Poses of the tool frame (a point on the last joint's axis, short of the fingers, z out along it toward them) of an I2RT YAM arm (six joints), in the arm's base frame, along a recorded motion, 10 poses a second.
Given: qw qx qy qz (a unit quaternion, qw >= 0); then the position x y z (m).
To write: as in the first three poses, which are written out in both.
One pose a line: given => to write
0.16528 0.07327 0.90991 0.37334 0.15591 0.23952 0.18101 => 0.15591 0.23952 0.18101; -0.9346 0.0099 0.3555; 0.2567 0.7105 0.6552; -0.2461 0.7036 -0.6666
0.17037 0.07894 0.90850 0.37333 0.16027 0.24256 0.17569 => 0.16027 0.24256 0.17569; -0.9295 0.0162 0.3685; 0.2706 0.7088 0.6514; -0.2506 0.7052 -0.6632
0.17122 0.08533 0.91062 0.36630 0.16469 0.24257 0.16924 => 0.16469 0.24257 0.16924; -0.9268 0.0300 0.3743; 0.2808 0.7171 0.6379; -0.2493 0.6963 -0.6730
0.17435 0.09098 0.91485 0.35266 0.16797 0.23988 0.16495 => 0.16797 0.23988 0.16495; -0.9226 0.0435 0.3832; 0.2894 0.7347 0.6135; -0.2548 0.6770 -0.6905
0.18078 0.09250 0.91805 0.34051 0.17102 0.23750 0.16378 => 0.17102 0.23750 0.16378; -0.9175 0.0467 0.3949; 0.2930 0.7510 0.5918; -0.2689 0.6587 -0.7027
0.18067 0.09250 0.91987 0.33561 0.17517 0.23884 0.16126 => 0.17517 0.23884 0.16126; -0.9176 0.0489 0.3945; 0.2914 0.7576 0.5840; -0.2703 0.6509 -0.7094
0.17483 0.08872 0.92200 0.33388 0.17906 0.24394 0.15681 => 0.17906 0.24394 0.15681; -0.9231 0.0469 0.3816; 0.2803 0.7613 0.5847; -0.2631 0.6467 -0.7159
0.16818 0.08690 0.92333 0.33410 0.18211 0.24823 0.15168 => 0.18211 0.24823 0.15168; -0.9283 0.0481 0.3686; 0.2729 0.7617 0.5877; -0.2525 0.6462 -0.7202
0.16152 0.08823 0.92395 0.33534 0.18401 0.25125 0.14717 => 0.18401 0.25125 0.14717; -0.9323 0.0547 0.3576; 0.2714 0.7595 0.5912; -0.2393 0.6482 -0.7229
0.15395 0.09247 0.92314 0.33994 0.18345 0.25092 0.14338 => 0.18345 0.25092 0.14338; -0.9355 0.0661 0.3471; 0.2754 0.7518 0.5992; -0.2214 0.6561 -0.7215
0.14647 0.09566 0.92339 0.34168 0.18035 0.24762 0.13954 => 0.18035 0.24762 0.13954; -0.9388 0.0766 0.3359; 0.2768 0.7482 0.6030; -0.2051 0.6590 -0.7236
